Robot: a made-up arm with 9 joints. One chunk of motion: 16 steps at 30 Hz.
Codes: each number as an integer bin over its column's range. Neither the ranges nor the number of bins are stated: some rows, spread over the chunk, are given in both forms.
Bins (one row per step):
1: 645 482 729 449 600 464
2: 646 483 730 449 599 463
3: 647 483 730 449 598 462
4: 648 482 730 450 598 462
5: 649 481 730 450 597 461
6: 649 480 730 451 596 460
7: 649 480 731 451 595 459
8: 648 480 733 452 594 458
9: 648 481 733 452 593 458
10: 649 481 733 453 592 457
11: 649 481 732 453 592 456
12: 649 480 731 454 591 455
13: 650 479 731 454 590 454
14: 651 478 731 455 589 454
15: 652 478 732 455 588 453
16: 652 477 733 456 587 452
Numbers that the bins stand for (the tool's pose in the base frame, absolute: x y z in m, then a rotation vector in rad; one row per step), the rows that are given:
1: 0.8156 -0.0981 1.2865 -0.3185 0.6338 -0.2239
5: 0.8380 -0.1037 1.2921 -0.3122 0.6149 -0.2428
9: 0.8324 -0.1037 1.3089 -0.2995 0.5896 -0.2617
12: 0.8380 -0.1093 1.2977 -0.2869 0.5770 -0.2806
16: 0.8549 -0.1261 1.3089 -0.2743 0.5518 -0.2995
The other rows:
2: 0.8212 -0.0925 1.2921 -0.3185 0.6275 -0.2302
3: 0.8268 -0.0925 1.2921 -0.3185 0.6212 -0.2365
4: 0.8324 -0.0981 1.2921 -0.3122 0.6212 -0.2365
6: 0.8380 -0.1093 1.2921 -0.3059 0.6086 -0.2491
7: 0.8380 -0.1093 1.2977 -0.3059 0.6023 -0.2554
8: 0.8324 -0.1093 1.3089 -0.2995 0.5959 -0.2617
10: 0.8380 -0.1037 1.3089 -0.2932 0.5833 -0.2680
11: 0.8380 -0.1037 1.3033 -0.2932 0.5833 -0.2743
13: 0.8436 -0.1149 1.2977 -0.2869 0.5707 -0.2869
14: 0.8492 -0.1205 1.2977 -0.2806 0.5644 -0.2869
15: 0.8549 -0.1205 1.3033 -0.2806 0.5581 -0.2932

